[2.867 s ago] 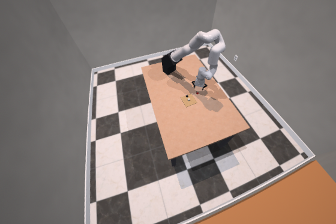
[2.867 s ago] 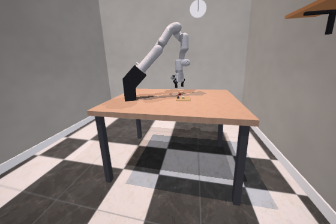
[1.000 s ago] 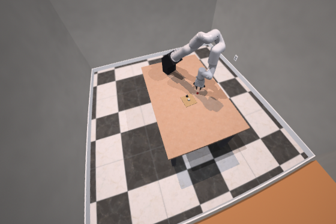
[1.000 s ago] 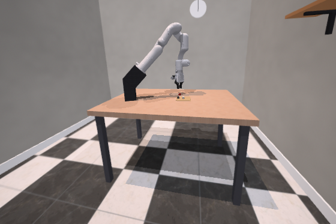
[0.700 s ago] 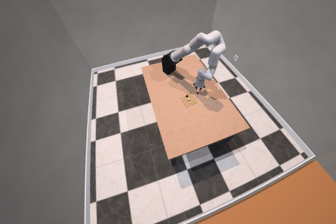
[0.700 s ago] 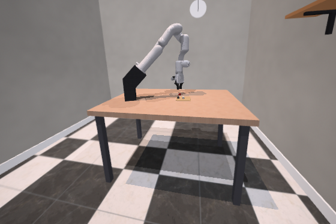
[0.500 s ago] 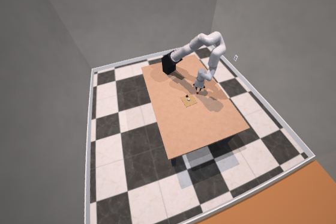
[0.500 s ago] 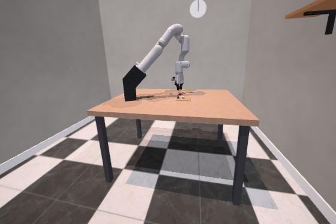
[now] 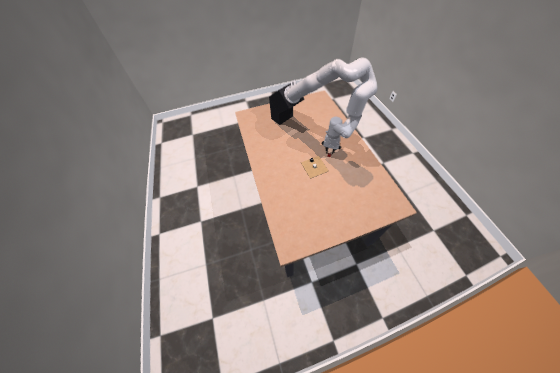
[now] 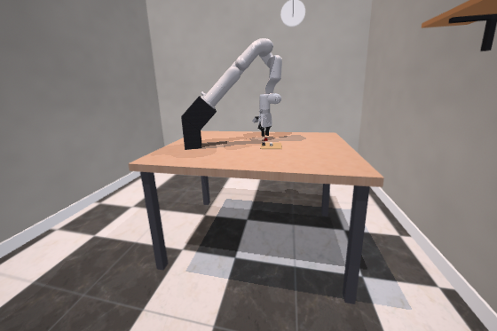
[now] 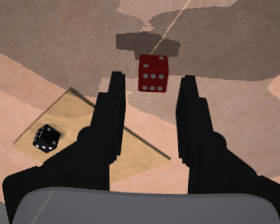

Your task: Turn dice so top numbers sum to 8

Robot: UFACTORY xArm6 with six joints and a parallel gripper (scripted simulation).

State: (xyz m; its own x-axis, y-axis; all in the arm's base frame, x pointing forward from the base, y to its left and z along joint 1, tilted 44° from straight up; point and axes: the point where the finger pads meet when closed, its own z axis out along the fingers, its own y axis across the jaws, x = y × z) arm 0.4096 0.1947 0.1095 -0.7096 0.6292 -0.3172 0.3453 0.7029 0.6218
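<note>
My gripper is now 10 mm short of the red die and 50 mm above it. Also, from my hand: white die 90 mm ahead, 120 mm to the right, 40 mm below; tan mat 90 mm ahead, 120 mm to the right, 50 mm below.
</note>
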